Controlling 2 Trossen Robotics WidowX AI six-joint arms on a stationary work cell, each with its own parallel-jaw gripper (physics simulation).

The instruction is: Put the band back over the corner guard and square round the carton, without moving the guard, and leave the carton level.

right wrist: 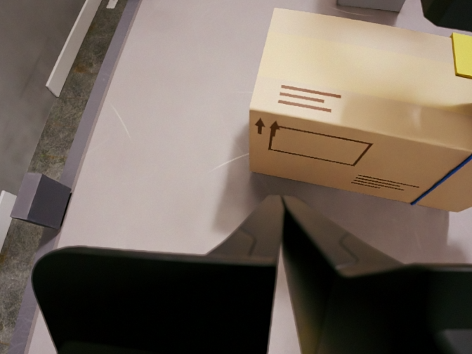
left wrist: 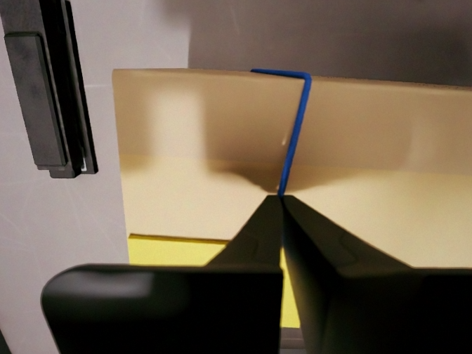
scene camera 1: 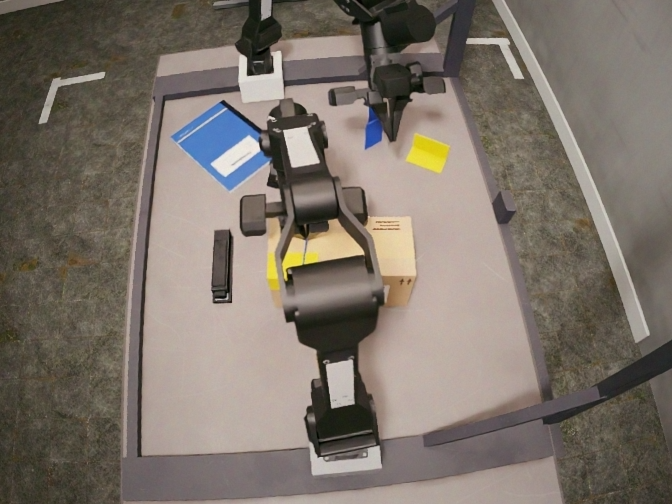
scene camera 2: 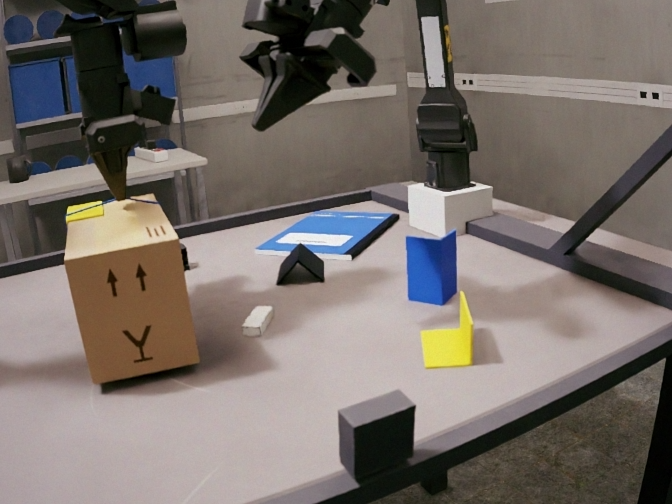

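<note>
The brown carton (scene camera 1: 398, 252) (scene camera 2: 132, 309) (left wrist: 170, 200) (right wrist: 310, 50) stands upright on the table. The yellow corner guard (scene camera 1: 276, 277) (scene camera 2: 86, 212) (left wrist: 165, 251) (right wrist: 464, 56) sits on its top edge. The thin blue band (scene camera 1: 305, 250) (scene camera 2: 143, 201) (left wrist: 296, 130) (right wrist: 442, 181) runs round the carton, slanting across the top and over the guard in scene camera 2. My left gripper (scene camera 1: 305, 235) (scene camera 2: 122, 198) (left wrist: 278, 206) is shut on the band just at the carton's top; its fingers hide part of band and guard. My right gripper (scene camera 1: 391, 139) (scene camera 2: 259, 129) (right wrist: 279, 207) is shut and empty, raised away from the carton.
A black stapler (scene camera 1: 220, 260) (left wrist: 35, 100) lies beside the carton. A blue booklet (scene camera 1: 203, 138) (scene camera 2: 331, 225), blue angle piece (scene camera 1: 373, 131) (scene camera 2: 431, 268), yellow angle piece (scene camera 1: 428, 153) (scene camera 2: 447, 348), black angle piece (scene camera 2: 309, 263) and white block (scene camera 2: 257, 321) are farther off. A grey block (scene camera 1: 503, 207) (scene camera 2: 377, 434) (right wrist: 42, 202) is at the edge.
</note>
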